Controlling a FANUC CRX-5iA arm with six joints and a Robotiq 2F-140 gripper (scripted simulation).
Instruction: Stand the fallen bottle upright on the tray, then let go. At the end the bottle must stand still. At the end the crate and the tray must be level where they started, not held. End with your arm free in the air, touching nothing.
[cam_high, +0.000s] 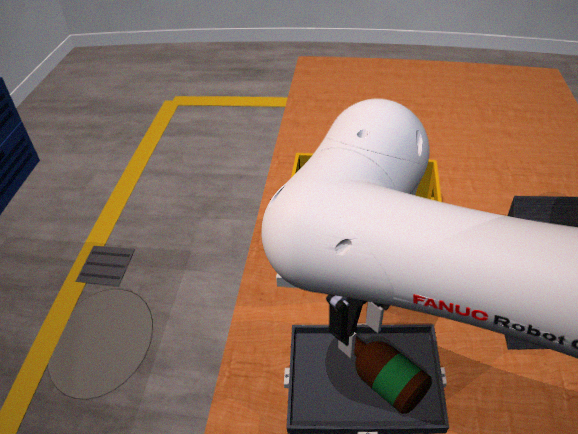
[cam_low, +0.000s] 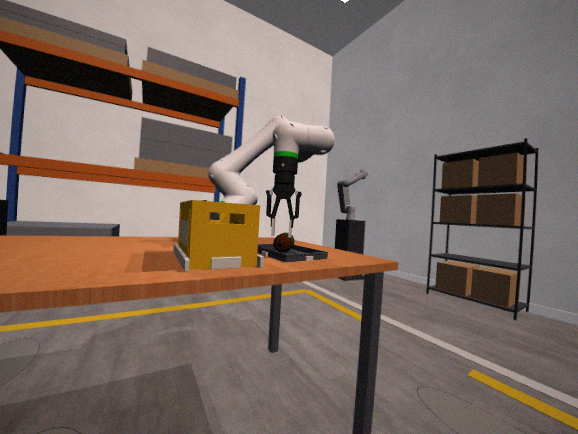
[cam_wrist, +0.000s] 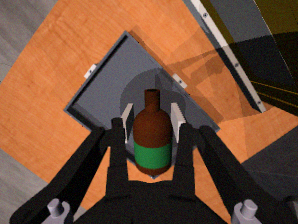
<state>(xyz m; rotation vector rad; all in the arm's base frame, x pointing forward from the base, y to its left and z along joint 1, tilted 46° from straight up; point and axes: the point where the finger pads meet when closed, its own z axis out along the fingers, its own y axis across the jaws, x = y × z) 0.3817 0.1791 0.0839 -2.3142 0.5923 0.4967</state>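
The bottle is 60 mm below my hand, 40 mm behind it and 30 mm to the left of it. The rest, counted from my hand: yellow crate (250 mm to the right, 30 mm ahead, 20 mm below); then tray (90 mm below, 40 mm to the left, 20 mm behind).
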